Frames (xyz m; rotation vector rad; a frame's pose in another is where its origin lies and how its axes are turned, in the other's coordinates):
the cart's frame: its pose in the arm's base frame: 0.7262 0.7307 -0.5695 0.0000 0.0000 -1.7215
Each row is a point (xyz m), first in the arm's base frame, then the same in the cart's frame.
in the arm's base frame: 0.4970 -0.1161 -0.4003
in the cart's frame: 0.8716 -0.0995 0.1692
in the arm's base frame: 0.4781 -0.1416 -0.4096
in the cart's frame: 0.8997 -0.1143 0.1599
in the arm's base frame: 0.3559 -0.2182 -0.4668
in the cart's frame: 0.9937 -0.2236 0.1027
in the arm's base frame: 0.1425 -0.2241 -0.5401
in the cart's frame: 1.0316 -0.4337 0.0294
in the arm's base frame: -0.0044 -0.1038 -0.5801
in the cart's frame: 0.9347 -0.5970 -0.0106
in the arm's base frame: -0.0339 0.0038 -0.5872
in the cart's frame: 0.8328 -0.6424 -0.0177
